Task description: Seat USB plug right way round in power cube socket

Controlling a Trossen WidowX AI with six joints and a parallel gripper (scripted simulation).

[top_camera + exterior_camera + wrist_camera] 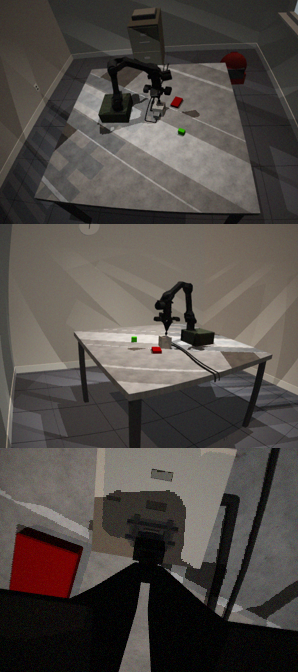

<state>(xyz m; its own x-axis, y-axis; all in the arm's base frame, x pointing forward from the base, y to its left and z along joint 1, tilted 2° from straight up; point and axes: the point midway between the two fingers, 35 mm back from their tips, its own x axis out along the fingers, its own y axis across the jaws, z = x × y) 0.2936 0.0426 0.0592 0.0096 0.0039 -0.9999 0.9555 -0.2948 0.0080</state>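
Right now my gripper tip is 2 cm above the dark USB plug. Also, from my gripper tip: small green cube: 23 cm to the right, 13 cm ahead, 10 cm below; red block: 13 cm ahead, 11 cm below, 6 cm to the left.
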